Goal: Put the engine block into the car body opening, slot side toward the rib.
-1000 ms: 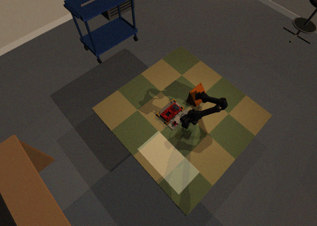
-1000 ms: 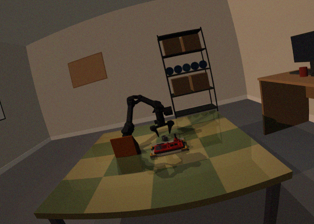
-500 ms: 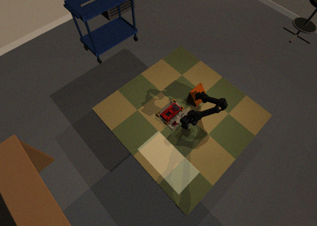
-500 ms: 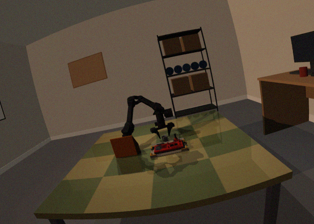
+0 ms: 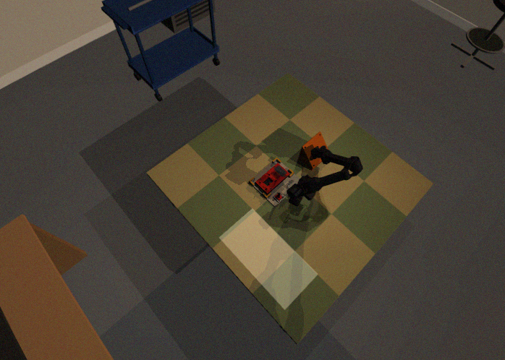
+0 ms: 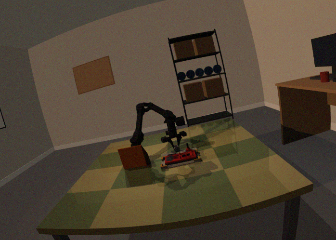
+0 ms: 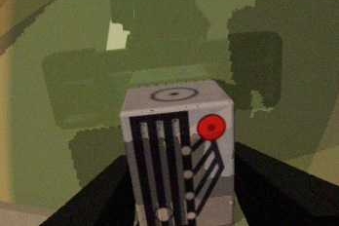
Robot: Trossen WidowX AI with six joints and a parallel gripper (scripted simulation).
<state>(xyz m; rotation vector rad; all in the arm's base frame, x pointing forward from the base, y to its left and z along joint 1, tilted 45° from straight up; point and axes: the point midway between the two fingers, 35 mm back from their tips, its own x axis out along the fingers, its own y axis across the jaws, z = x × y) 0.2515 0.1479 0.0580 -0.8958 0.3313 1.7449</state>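
My gripper tip is now 17 cm to the left of the pale base plate, 5 cm short of it and 1 cm above it. The rest, counted from my gripper tip: grey engine block: 1 cm below.
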